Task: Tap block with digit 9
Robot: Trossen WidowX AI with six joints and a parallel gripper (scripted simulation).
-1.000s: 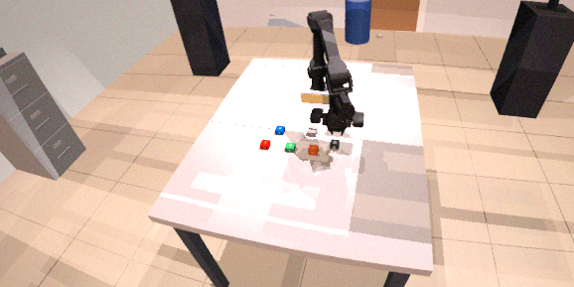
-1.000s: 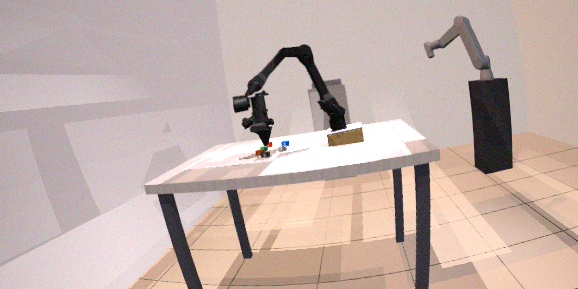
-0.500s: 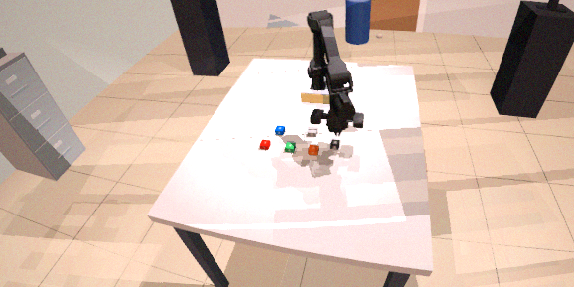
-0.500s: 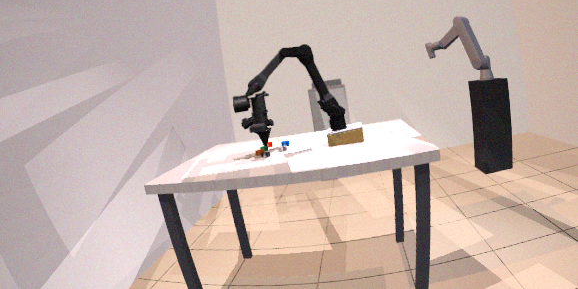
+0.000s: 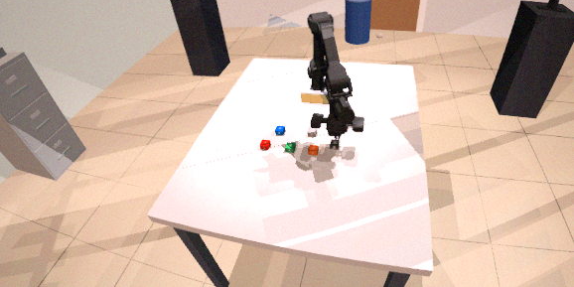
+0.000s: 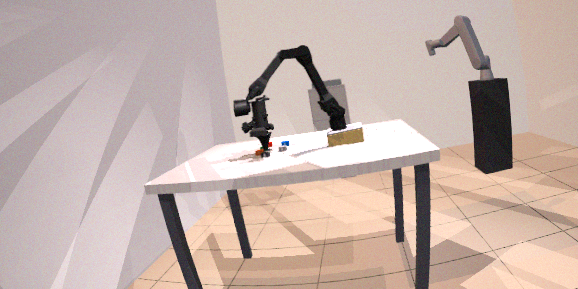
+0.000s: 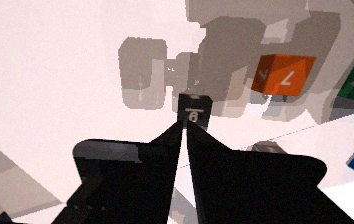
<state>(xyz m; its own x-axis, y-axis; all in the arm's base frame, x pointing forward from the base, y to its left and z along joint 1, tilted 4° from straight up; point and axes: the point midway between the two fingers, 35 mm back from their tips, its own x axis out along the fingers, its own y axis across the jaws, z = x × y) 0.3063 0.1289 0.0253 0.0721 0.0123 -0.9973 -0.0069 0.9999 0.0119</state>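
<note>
Now: the black block 2 cm below my gripper tip, 1 cm to the right of it and 1 cm ahead of it. The rest, counted from my gripper tip: orange block (8 cm to the right, 5 cm ahead, 2 cm below); then grey block (11 cm to the right, 5 cm behind, 2 cm below); then green block (17 cm to the right, 5 cm ahead, 2 cm below).
</note>
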